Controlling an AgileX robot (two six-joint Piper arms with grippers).
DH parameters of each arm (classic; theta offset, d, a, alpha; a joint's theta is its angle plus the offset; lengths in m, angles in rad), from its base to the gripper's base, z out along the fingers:
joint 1: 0 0.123 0 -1.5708
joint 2: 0.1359 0 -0.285 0
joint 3: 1.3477 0 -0.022 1.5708
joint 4: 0 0.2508 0 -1.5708
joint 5: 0 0 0.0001 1.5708
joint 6: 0 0.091 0 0
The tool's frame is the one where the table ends.
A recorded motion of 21 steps. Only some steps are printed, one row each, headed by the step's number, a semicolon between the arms.
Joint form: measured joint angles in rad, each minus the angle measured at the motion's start. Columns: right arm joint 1, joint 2, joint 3, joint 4, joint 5, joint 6; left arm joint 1, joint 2, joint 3, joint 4, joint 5, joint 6.
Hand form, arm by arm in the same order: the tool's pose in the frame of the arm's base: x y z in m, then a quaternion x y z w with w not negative. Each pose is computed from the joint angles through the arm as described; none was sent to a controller.
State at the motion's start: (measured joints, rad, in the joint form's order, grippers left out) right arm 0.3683 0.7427 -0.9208 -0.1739 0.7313 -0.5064; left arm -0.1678 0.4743 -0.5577 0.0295 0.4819 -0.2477
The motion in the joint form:
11: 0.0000 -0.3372 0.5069 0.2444 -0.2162 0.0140; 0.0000 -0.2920 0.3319 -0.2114 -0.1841 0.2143
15: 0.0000 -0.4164 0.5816 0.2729 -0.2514 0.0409; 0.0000 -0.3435 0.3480 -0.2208 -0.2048 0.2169
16: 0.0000 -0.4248 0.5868 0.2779 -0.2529 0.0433; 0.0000 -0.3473 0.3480 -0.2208 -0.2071 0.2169
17: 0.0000 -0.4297 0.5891 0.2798 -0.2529 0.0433; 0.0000 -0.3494 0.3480 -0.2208 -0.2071 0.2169
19: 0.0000 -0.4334 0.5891 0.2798 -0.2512 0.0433; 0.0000 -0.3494 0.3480 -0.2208 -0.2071 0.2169
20: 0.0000 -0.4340 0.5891 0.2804 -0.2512 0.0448; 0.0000 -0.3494 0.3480 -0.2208 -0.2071 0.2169
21: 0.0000 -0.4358 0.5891 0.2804 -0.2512 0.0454; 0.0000 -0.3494 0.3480 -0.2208 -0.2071 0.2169
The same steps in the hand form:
11: 0.0794 0.0340 0.2787 -0.33495 0.76867 -0.00254 0.54493; 0.0630 -0.0156 0.2519 0.00208 0.76208 -0.14060 0.63204
15: 0.0701 0.0315 0.2634 -0.31331 0.76556 0.01626 0.56169; 0.0575 -0.0146 0.2515 -0.00014 0.74359 -0.14613 0.65247
16: 0.0690 0.0313 0.2625 -0.31077 0.76510 0.01906 0.56364; 0.0571 -0.0144 0.2520 -0.00022 0.74156 -0.14639 0.65472
17: 0.0684 0.0311 0.2621 -0.31010 0.76455 0.01988 0.56472; 0.0568 -0.0144 0.2521 -0.00018 0.74086 -0.14652 0.65548
19: 0.0678 0.0310 0.2622 -0.30999 0.76398 0.01991 0.56555; 0.0568 -0.0144 0.2521 -0.00018 0.74086 -0.14652 0.65548
20: 0.0678 0.0309 0.2623 -0.30922 0.76410 0.02059 0.56579; 0.0568 -0.0144 0.2521 -0.00018 0.74086 -0.14652 0.65548
21: 0.0675 0.0309 0.2624 -0.30883 0.76371 0.02075 0.56652; 0.0568 -0.0144 0.2521 -0.00018 0.74086 -0.14652 0.65548

